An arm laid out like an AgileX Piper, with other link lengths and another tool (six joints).
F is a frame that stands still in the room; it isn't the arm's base.
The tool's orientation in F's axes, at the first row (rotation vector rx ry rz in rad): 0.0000, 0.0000, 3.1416
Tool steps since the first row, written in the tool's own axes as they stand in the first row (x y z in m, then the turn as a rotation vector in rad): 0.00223, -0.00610, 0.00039, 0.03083, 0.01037, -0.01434; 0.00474, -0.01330, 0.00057, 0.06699, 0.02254, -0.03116; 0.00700, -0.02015, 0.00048, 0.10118, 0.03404, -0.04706; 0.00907, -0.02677, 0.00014, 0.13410, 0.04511, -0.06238
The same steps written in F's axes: -0.00223, 0.00610, 0.00039, -0.03083, -0.01037, -0.01434; -0.00474, 0.01330, 0.00057, -0.06699, -0.02254, -0.03116; -0.00700, 0.02015, 0.00048, -0.10118, -0.03404, -0.04706; -0.00907, 0.02677, 0.00014, -0.13410, -0.04511, -0.06238
